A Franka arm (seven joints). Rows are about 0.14 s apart.
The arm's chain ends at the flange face. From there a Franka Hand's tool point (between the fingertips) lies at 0.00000 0.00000 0.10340 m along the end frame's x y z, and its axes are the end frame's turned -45 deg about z.
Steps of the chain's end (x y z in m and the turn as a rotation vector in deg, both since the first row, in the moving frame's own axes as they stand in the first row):
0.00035 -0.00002 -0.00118 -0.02 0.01 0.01
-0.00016 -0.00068 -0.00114 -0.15 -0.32 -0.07
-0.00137 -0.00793 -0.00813 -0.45 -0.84 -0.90
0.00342 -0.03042 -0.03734 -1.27 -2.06 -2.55
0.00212 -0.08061 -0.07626 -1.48 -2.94 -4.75
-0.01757 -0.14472 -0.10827 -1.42 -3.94 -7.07
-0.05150 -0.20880 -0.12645 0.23 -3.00 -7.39
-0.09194 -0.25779 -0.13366 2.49 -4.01 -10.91
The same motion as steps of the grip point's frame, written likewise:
0.00025 0.00027 -0.00118 -0.02 -0.01 0.01
-0.00023 -0.00081 -0.00114 0.12 -0.33 -0.07
0.00299 -0.00706 -0.00814 0.28 -0.91 -0.90
0.01966 -0.02000 -0.03743 0.56 -2.35 -2.55
0.05279 -0.05713 -0.07643 1.03 -3.13 -4.75
0.08289 -0.11754 -0.10855 1.78 -3.79 -7.07
0.10744 -0.18794 -0.12659 2.28 -1.96 -7.39
0.11456 -0.25535 -0.13401 4.60 -1.07 -10.91

